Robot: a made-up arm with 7 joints. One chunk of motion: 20 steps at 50 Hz.
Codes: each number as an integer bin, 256 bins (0 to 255) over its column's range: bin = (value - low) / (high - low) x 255, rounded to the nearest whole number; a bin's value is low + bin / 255 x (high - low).
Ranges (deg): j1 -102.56..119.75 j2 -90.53..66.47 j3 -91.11..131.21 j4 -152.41..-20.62 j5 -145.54..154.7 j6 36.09..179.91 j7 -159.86..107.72
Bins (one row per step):
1: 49 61 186 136 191 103 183
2: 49 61 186 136 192 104 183
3: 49 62 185 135 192 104 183
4: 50 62 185 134 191 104 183
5: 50 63 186 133 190 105 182
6: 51 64 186 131 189 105 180
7: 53 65 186 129 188 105 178
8: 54 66 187 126 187 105 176
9: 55 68 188 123 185 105 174
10: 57 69 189 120 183 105 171
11: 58 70 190 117 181 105 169
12: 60 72 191 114 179 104 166
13: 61 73 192 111 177 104 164
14: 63 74 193 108 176 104 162
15: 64 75 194 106 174 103 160
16: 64 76 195 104 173 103 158
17: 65 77 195 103 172 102 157
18: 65 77 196 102 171 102 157
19: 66 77 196 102 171 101 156
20: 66 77 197 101 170 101 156
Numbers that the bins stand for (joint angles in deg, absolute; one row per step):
1: -59.84 -52.97 71.05 -82.12 79.35 94.18 32.17
2: -59.84 -52.97 71.05 -82.12 80.52 94.75 32.17
3: -59.84 -52.36 70.18 -82.64 80.52 94.75 32.17
4: -58.97 -52.36 70.18 -83.16 79.35 94.75 32.17
5: -58.97 -51.74 71.05 -83.67 78.17 95.31 31.12
6: -58.10 -51.13 71.05 -84.71 76.99 95.31 29.02
7: -56.35 -50.51 71.05 -85.74 75.81 95.31 26.92
8: -55.48 -49.89 71.92 -87.29 74.64 95.31 24.82
9: -54.61 -48.66 72.80 -88.84 72.28 95.31 22.72
10: -52.87 -48.05 73.67 -90.39 69.93 95.31 19.58
11: -52.00 -47.43 74.54 -91.94 67.57 95.31 17.48
12: -50.25 -46.20 75.41 -93.49 65.22 94.75 14.33
13: -49.38 -45.58 76.28 -95.04 62.86 94.75 12.23
14: -47.64 -44.97 77.16 -96.59 61.68 94.75 10.13
15: -46.76 -44.35 78.03 -97.63 59.33 94.18 8.03
16: -46.76 -43.74 78.90 -98.66 58.15 94.18 5.93
17: -45.89 -43.12 78.90 -99.18 56.97 93.62 4.89
18: -45.89 -43.12 79.77 -99.69 55.80 93.62 4.89
19: -45.02 -43.12 79.77 -99.69 55.80 93.05 3.84
20: -45.02 -43.12 80.64 -100.21 54.62 93.05 3.84

